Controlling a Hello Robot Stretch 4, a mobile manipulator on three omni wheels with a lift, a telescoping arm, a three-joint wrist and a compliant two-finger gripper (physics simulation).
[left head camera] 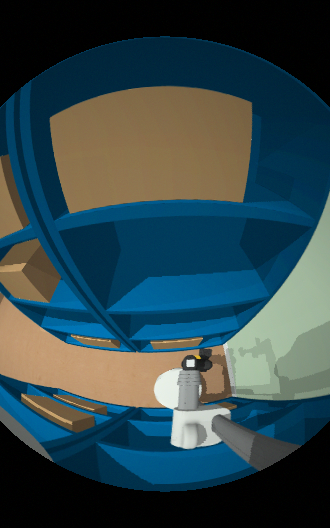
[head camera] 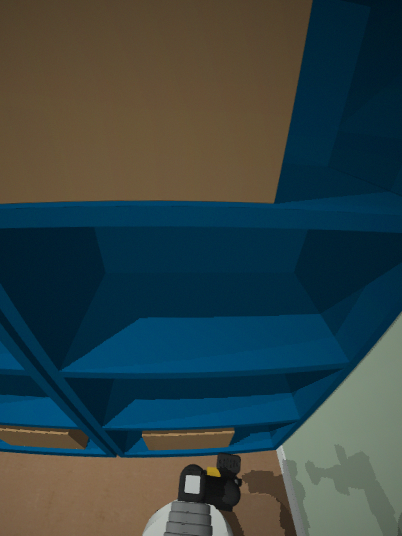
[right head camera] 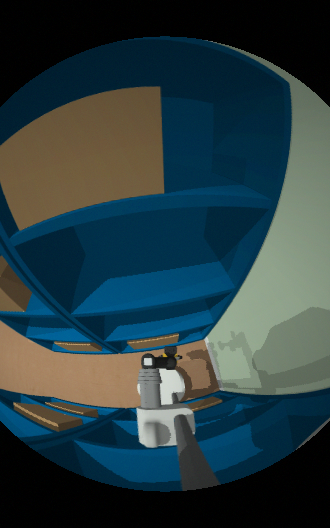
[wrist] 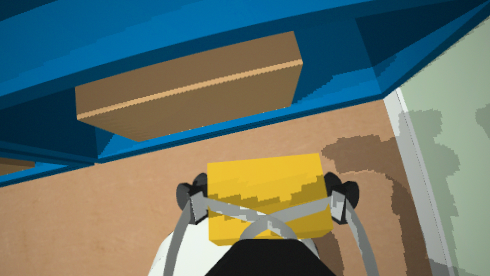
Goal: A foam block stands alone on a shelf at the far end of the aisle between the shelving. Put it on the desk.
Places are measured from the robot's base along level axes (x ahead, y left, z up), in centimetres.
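Pixels of known places: gripper, between the fingertips: [wrist: 266, 188]; robot's base, origin of its link: [left head camera: 176, 387] [right head camera: 161, 385].
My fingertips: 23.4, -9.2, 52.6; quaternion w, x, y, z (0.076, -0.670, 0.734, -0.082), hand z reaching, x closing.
Ahead of a thing's pixels: the offset from my fingertips to its top centre, as dx, dy, dz. "*": to the spot under its first point. Level surfaces: height alone.
The yellow foam block {-1.1, +0.1, +5.4} [wrist: 265, 177] [head camera: 213, 471] is held between the two fingertips of my gripper [wrist: 266, 188] in the wrist view. A rounded dark pad presses on each side of it, and the grey finger strips cross in front of it. In the left head view [left head camera: 198, 357] and right head view [right head camera: 164, 355], small yellow parts of the block show beside the dark gripper body. The gripper is over the aisle floor {dz -55.3} [wrist: 100, 215] [head camera: 75, 490], outside the front edge of the blue shelving {* +16.8, +10.8, +87.7} [head camera: 200, 217] [left head camera: 185, 209]. The desk does not show in these views.
Brown boxes {* +18.5, +13.5, -29.6} [head camera: 187, 440] [wrist: 195, 100] stand on the lowest shelf, and a large box {+31.9, +23.3, +116.4} [head camera: 140, 100] fills much of an upper bay. A pale green wall [head camera: 370, 430] [wrist: 450, 150] is close on the right. More blue shelving [left head camera: 165, 465] stands across the aisle behind the arm.
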